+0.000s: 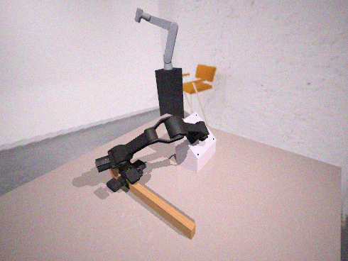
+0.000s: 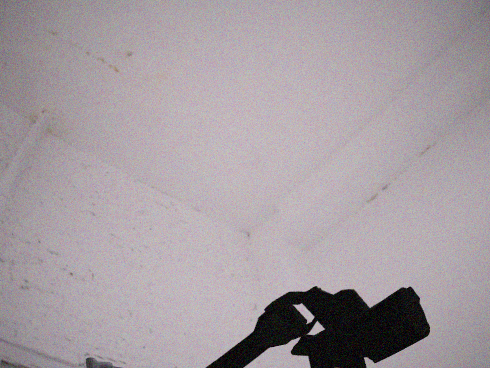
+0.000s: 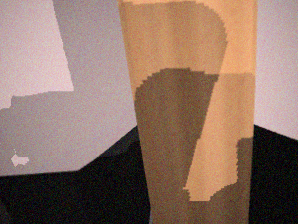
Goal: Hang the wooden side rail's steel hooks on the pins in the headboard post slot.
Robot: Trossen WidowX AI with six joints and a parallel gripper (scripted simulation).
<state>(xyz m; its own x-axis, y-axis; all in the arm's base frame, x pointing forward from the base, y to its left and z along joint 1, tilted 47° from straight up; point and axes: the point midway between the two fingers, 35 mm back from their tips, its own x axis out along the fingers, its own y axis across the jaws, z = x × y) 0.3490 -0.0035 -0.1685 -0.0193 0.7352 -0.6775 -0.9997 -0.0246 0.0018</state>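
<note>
Now: the headboard post 11 cm to the right of my gripper tip and 4 cm above it.
</note>
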